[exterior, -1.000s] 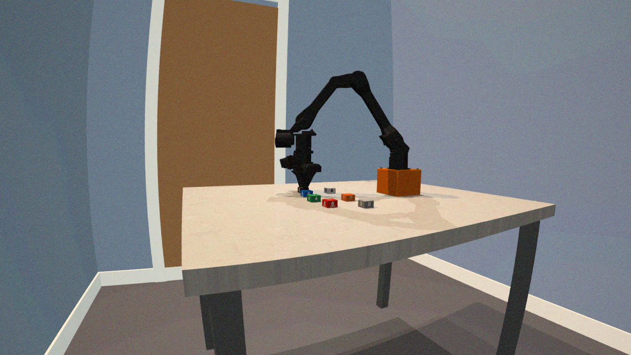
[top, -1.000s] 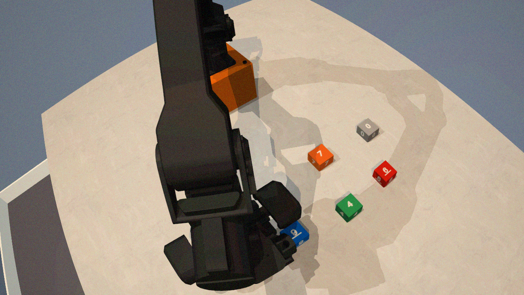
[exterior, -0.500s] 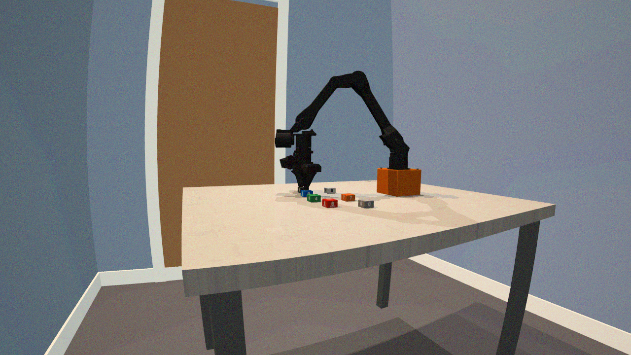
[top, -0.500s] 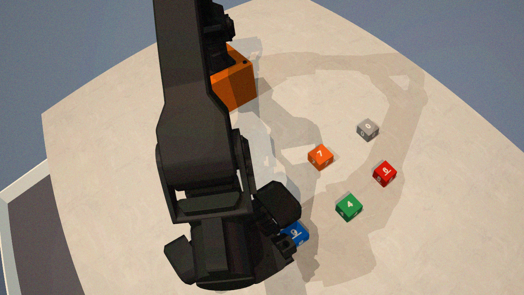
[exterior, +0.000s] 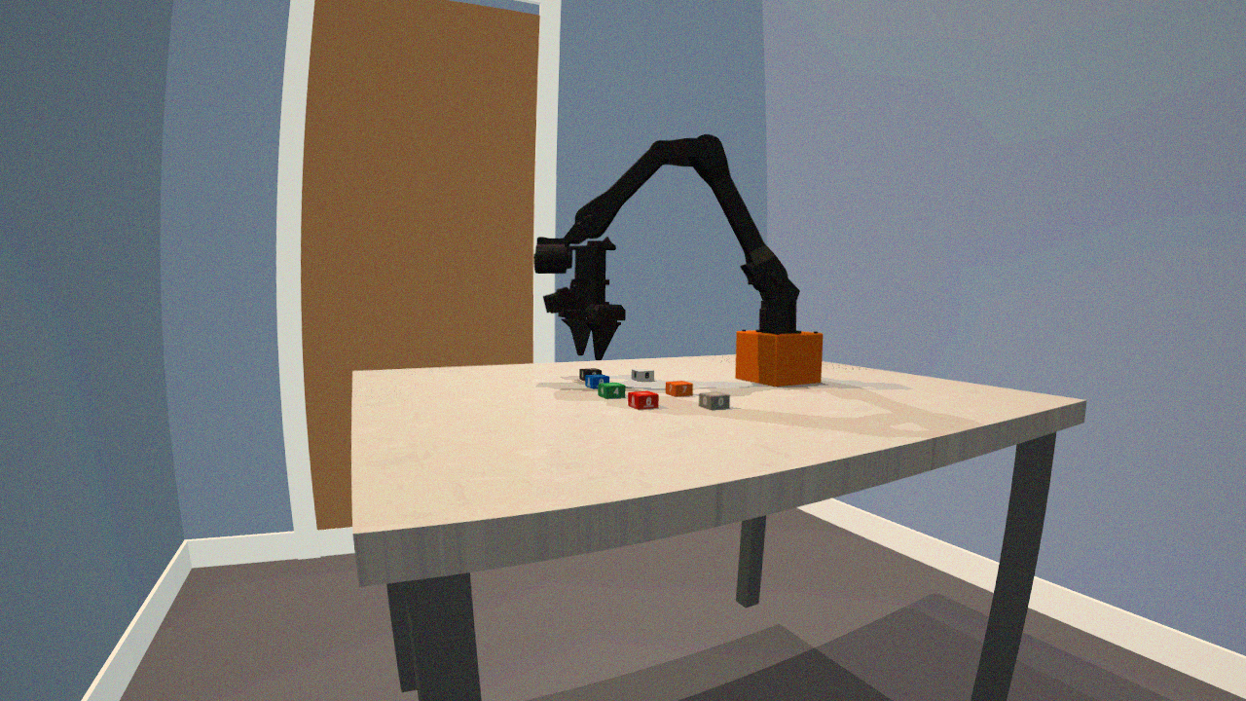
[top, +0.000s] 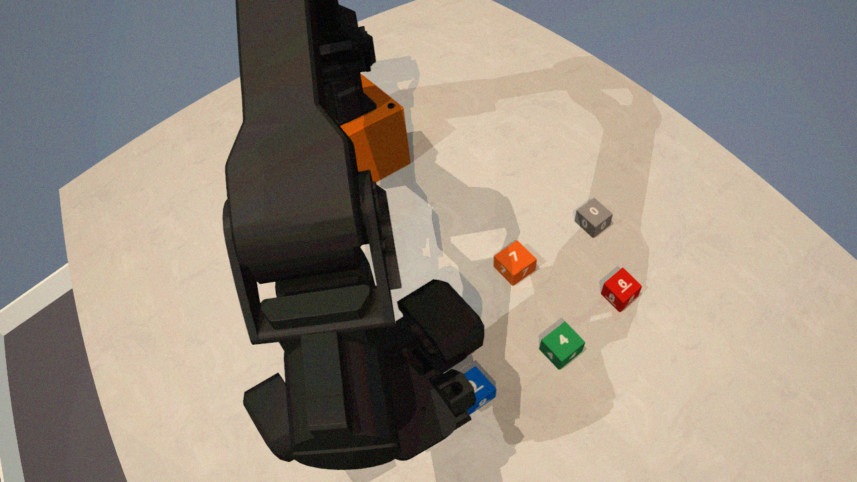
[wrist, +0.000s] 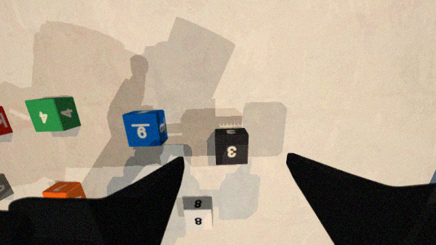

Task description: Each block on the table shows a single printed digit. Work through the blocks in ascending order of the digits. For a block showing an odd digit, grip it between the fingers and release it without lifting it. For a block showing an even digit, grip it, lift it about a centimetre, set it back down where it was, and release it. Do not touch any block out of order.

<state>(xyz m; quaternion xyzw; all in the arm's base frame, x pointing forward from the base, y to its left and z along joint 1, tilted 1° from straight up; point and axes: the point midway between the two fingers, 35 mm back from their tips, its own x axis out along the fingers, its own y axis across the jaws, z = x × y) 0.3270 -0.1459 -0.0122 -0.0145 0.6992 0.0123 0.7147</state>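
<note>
My gripper tip is now 30 mm above the black 3 block. The rest, counted from my gripper tip: blue 9 block 90 mm to the left, 30 mm below, 20 mm ahead; green block 180 mm to the left, 30 mm below, 30 mm ahead; white block 90 mm behind, 40 mm to the left, 30 mm below.
</note>
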